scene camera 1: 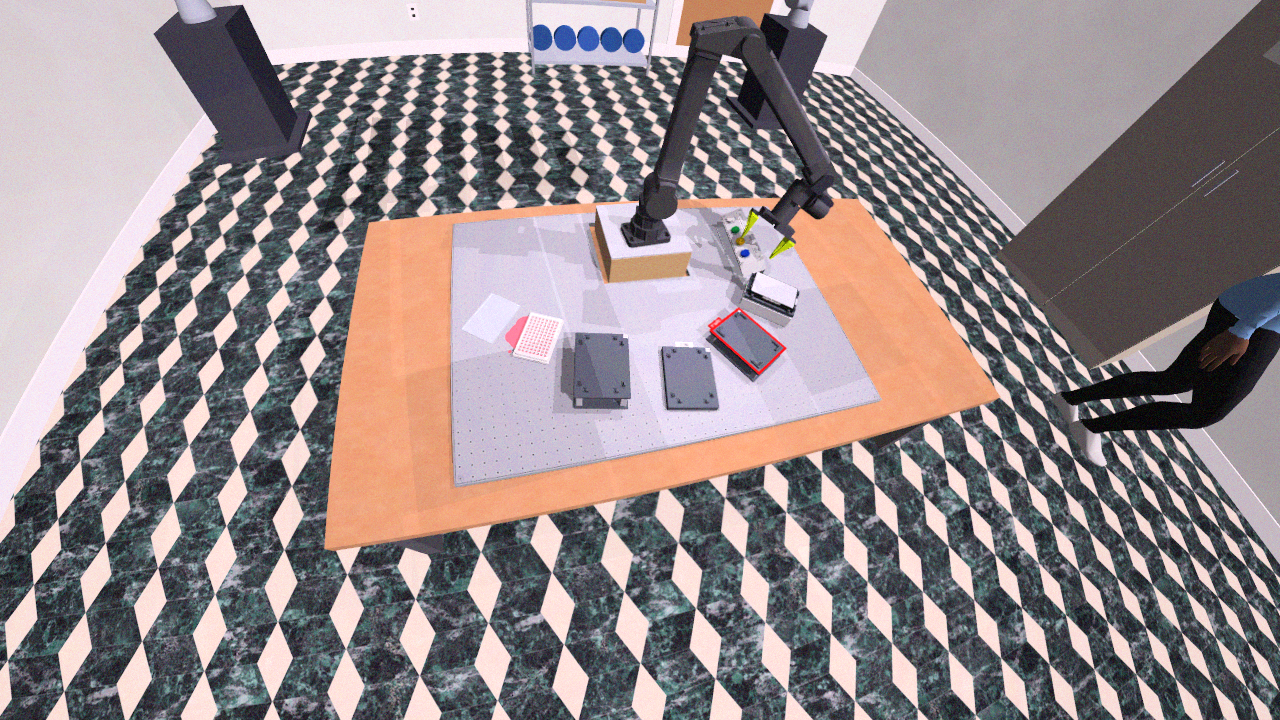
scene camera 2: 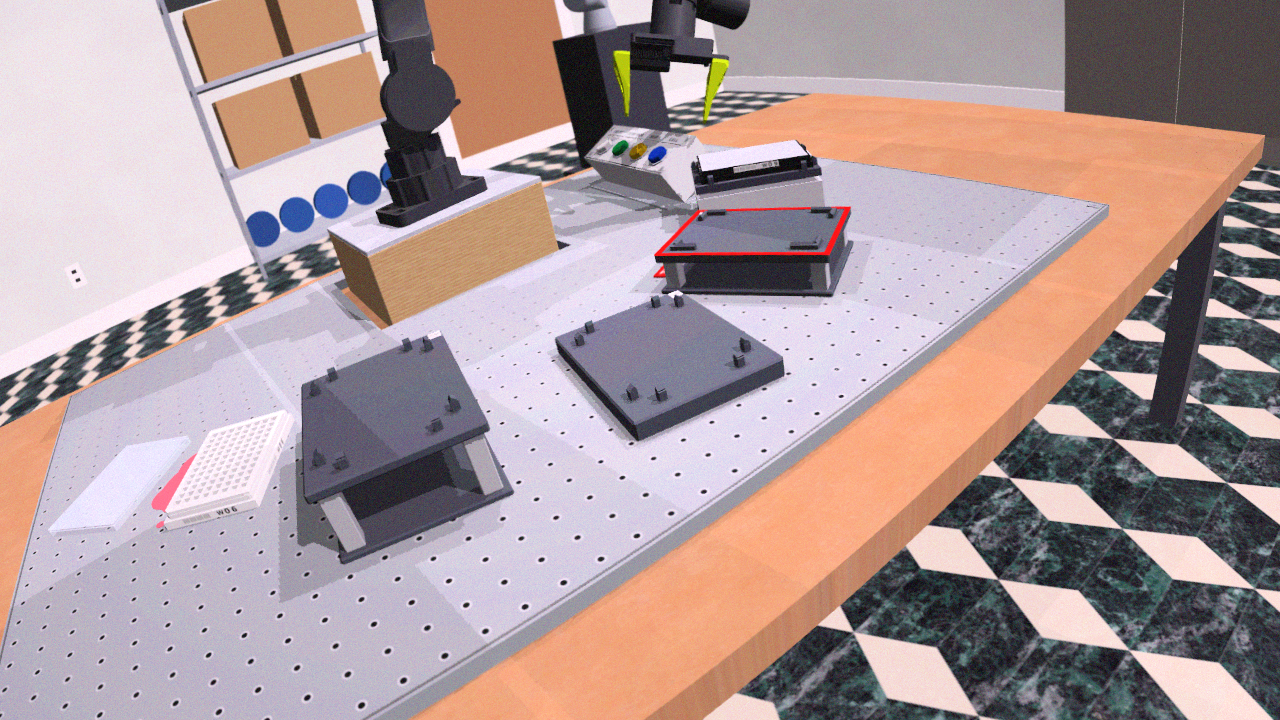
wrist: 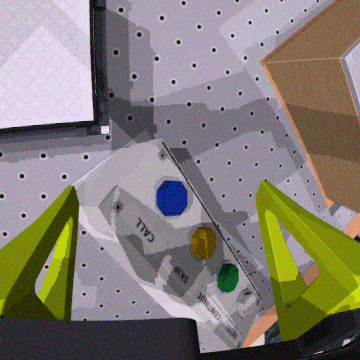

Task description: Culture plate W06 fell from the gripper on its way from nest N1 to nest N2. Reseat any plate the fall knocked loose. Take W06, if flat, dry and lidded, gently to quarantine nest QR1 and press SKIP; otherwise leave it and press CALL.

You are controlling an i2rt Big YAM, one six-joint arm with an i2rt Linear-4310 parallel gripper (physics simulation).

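Pixels of known places: gripper, fingertip midpoint: (scene camera 1: 755, 248) (scene camera 2: 665, 119) (wrist: 169, 191); arm's base at its link origin: (scene camera 1: 645, 234) (scene camera 2: 432, 205).
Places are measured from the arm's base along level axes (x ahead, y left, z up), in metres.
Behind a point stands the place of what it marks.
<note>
Plate W06 (scene camera 1: 537, 337) @(z -0.074, x 0.217, y -0.337 m) (scene camera 2: 228, 467) @(z -0.076, x 0.223, y -0.336 m) lies on the perforated board without its lid, beside the tall dark nest. A pink spill (scene camera 1: 513, 334) @(z -0.086, x 0.187, y -0.391 m) (scene camera 2: 171, 488) @(z -0.085, x 0.182, y -0.391 m) shows at its edge. A clear lid (scene camera 1: 490, 317) @(z -0.079, x 0.128, y -0.438 m) (scene camera 2: 120, 483) @(z -0.079, x 0.132, y -0.436 m) lies apart on the spill's other side. My gripper (scene camera 1: 756, 250) @(z 0.028, x 0.128, y 0.274 m) (scene camera 2: 666, 117) @(z 0.028, x 0.128, y 0.274 m) (wrist: 169, 191) @(z 0.028, x 0.128, y 0.274 m) is open and empty above the button box (scene camera 2: 637, 179) @(z -0.060, x 0.042, y 0.277 m) (wrist: 135, 175) @(z -0.020, x 0.129, y 0.282 m). The blue button (scene camera 2: 657, 154) @(z -0.019, x 0.103, y 0.270 m) (wrist: 172, 198) @(z -0.016, x 0.099, y 0.276 m), beside the word CALL, lies between the fingertips in the wrist view. The yellow button (scene camera 2: 638, 150) @(z -0.018, x 0.055, y 0.280 m) (wrist: 203, 243) @(z -0.016, x 0.051, y 0.284 m) is beside SKIP. The red-rimmed nest (scene camera 1: 750, 340) @(z -0.047, x 0.363, y 0.164 m) (scene camera 2: 760, 232) @(z -0.047, x 0.367, y 0.157 m) is empty.
A white-topped plate (scene camera 1: 773, 288) @(z -0.018, x 0.238, y 0.291 m) (scene camera 2: 751, 159) @(z -0.017, x 0.258, y 0.277 m) (wrist: 45, 65) @(z -0.017, x 0.214, y 0.272 m) rests in a dark holder next to the box. A tall nest (scene camera 1: 601, 367) @(z -0.028, x 0.359, y -0.221 m) (scene camera 2: 393, 411) @(z -0.028, x 0.374, y -0.216 m) and a low nest (scene camera 1: 690, 377) @(z -0.071, x 0.412, y -0.017 m) (scene camera 2: 666, 358) @(z -0.071, x 0.426, y -0.026 m) stand empty. The arm's wooden base (scene camera 1: 648, 265) @(z -0.040, x 0.076, y -0.011 m) (scene camera 2: 474, 250) @(z -0.049, x 0.077, y 0.002 m) (wrist: 310, 125) @(z -0.072, x 0.003, y 0.112 m) is nearby.
</note>
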